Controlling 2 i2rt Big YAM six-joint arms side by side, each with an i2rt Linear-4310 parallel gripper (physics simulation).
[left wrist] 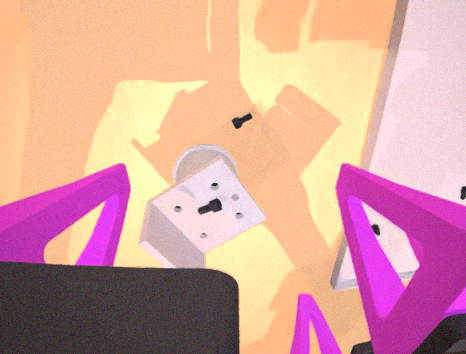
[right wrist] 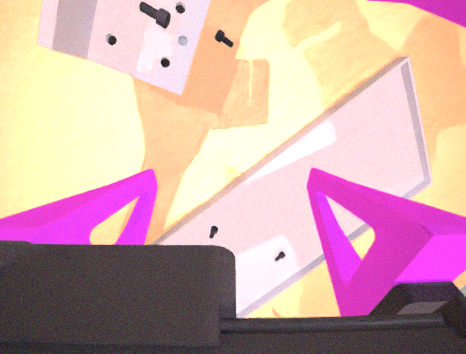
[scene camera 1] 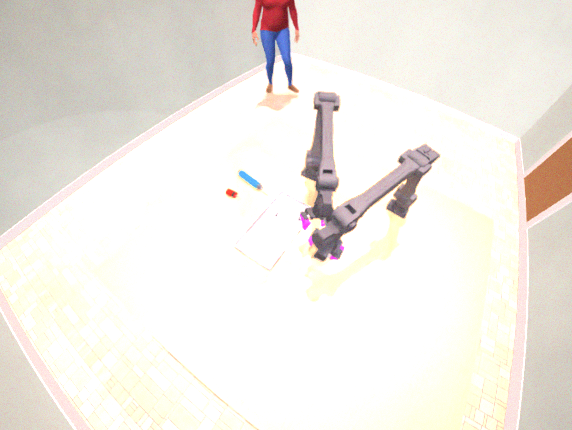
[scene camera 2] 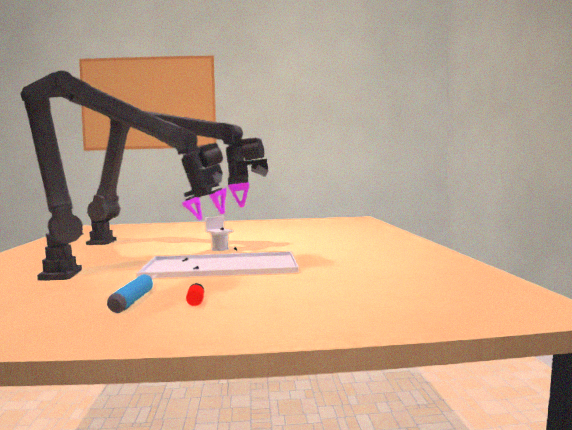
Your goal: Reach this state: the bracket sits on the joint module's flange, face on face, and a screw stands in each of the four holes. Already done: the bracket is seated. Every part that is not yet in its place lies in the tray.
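Frame: origin at the left arm's base, x ahead, y left, z up, level; millimetres.
Seen in the pictures: left gripper, between the fingertips: [left wrist: 233, 175] [scene camera 2: 241, 206]; right gripper, between the fingertips: [left wrist: 352, 267] [right wrist: 232, 177] [scene camera 1: 312, 227] [scene camera 2: 211, 216]; left arm's base, origin of its link: [scene camera 1: 397, 209] [scene camera 2: 101, 242]; right arm's base, origin of its link: [scene camera 1: 311, 174] [scene camera 2: 60, 275].
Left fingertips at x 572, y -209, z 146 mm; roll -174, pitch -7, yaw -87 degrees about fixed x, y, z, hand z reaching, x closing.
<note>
Pixels of each thing's top centre, then the offset from my left fingertips to it. "*": a spot on its surface instead.
- joint module, centre of its top: [left wrist: 208, 211] [right wrist: 146, 24] [scene camera 2: 219, 230] dx -80, dy +5, dz -82 mm
- black screw, centre of its top: [left wrist: 209, 213] [right wrist: 153, 10] dx -72, dy +6, dz -69 mm
- tray, centre of its top: [left wrist: 461, 149] [right wrist: 304, 218] [scene camera 2: 220, 261] [scene camera 1: 276, 226] dx -46, dy -271, dz -130 mm
- blue cylinder, a spot on its surface: [scene camera 2: 131, 293] * dx -186, dy -635, dz -115 mm
- short red cylinder, centre of its top: [scene camera 2: 195, 283] [scene camera 1: 233, 192] dx -63, dy -583, dz -111 mm
The white L-shaped bracket [scene camera 2: 215, 223] [left wrist: 190, 222] [right wrist: 127, 60] sits on the joint module [scene camera 2: 220, 242] [left wrist: 205, 151]. One black screw [left wrist: 210, 206] [right wrist: 156, 15] lies on its side on the bracket's plate, among open holes. Another screw [scene camera 2: 235, 248] [left wrist: 242, 120] [right wrist: 224, 38] lies on the table beside the module. Two screws, one [scene camera 2: 185, 259] [right wrist: 213, 231] and another [scene camera 2: 196, 268] [right wrist: 280, 256], lie in the tray [scene camera 2: 225, 273] [right wrist: 417, 120]. My left gripper [scene camera 2: 242, 205] [left wrist: 233, 175] is open and empty above the bracket. My right gripper [scene camera 2: 211, 215] [right wrist: 232, 177] is open and empty, high between bracket and tray.
The two grippers are close together; a right finger shows at the bottom of the left wrist view. A blue cylinder [scene camera 1: 250, 180] [scene camera 2: 131, 293] and a short red cylinder [scene camera 1: 231, 193] [scene camera 2: 195, 295] lie beyond the tray from the module. A person [scene camera 1: 276, 40] stands at the back.
</note>
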